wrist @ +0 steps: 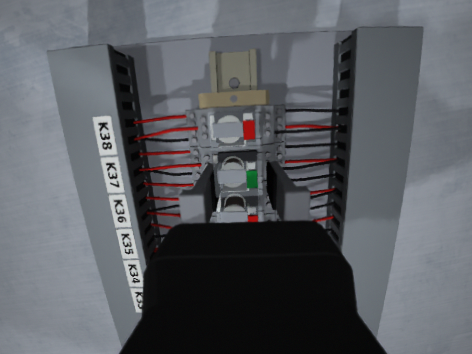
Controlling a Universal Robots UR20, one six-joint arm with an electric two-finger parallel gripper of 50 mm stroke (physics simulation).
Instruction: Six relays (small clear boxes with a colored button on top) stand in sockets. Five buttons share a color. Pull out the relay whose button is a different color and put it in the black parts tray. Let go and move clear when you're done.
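Observation:
The relay with the green button stands in its socket, second from the top of the row near label K37. A relay with a red button stands above it in the view, and another red-button relay shows partly below it. My gripper is open, with one finger on the left and one on the right of the green-button relay. A narrow gap shows between the relay and each finger. The black gripper body hides the lower relays. The black parts tray does not show in the wrist view.
Grey slotted wire ducts stand at the left and right of the sockets. Red and black wires run from them to the sockets. A beige end stop sits on the rail above the row. Labels mark the left duct.

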